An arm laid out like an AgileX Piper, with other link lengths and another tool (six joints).
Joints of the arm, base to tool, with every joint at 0 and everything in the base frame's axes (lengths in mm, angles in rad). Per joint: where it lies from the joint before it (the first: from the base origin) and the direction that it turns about. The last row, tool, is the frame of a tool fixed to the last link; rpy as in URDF.
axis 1: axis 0 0 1 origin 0.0 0.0 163.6
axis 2: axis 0 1 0 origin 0.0 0.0 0.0
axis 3: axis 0 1 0 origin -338.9 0.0 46.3
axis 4: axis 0.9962 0 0.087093 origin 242.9 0.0 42.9
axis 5: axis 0 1 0 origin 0.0 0.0 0.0
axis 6: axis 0.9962 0 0.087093 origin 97.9 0.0 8.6
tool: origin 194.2 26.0 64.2 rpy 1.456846 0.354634 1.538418
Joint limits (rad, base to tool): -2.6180..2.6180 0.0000..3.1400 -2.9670..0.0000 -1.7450..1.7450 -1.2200..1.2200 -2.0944..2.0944
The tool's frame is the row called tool.
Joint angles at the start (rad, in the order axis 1, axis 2, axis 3, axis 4, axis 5, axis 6):
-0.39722, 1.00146, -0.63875, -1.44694, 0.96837, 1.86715
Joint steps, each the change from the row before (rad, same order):
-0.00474, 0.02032, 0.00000, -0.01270, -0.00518, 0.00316
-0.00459, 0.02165, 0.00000, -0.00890, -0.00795, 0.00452
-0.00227, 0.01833, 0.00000, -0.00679, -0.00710, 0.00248
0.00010, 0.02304, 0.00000, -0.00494, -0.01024, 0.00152
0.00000, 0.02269, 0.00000, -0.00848, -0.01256, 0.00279
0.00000, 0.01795, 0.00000, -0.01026, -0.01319, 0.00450
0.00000, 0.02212, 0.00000, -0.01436, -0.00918, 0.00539
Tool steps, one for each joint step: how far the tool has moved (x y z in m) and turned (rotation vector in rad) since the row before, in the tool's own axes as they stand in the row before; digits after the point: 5 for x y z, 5 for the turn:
0.00496, -0.00101, 0.00379, 0.00192, -0.00120, -0.01949
0.00606, -0.00222, 0.00418, 0.00586, 0.00197, -0.01700
0.00589, -0.00204, 0.00343, 0.00536, 0.00376, -0.01564
0.00886, -0.00332, 0.00413, 0.00904, 0.00906, -0.01979
0.00944, -0.00247, 0.00397, 0.00618, 0.01133, -0.02018
0.00841, -0.00115, 0.00303, 0.00220, 0.01225, -0.01570
0.00834, -0.00125, 0.00384, 0.00198, 0.00827, -0.02068

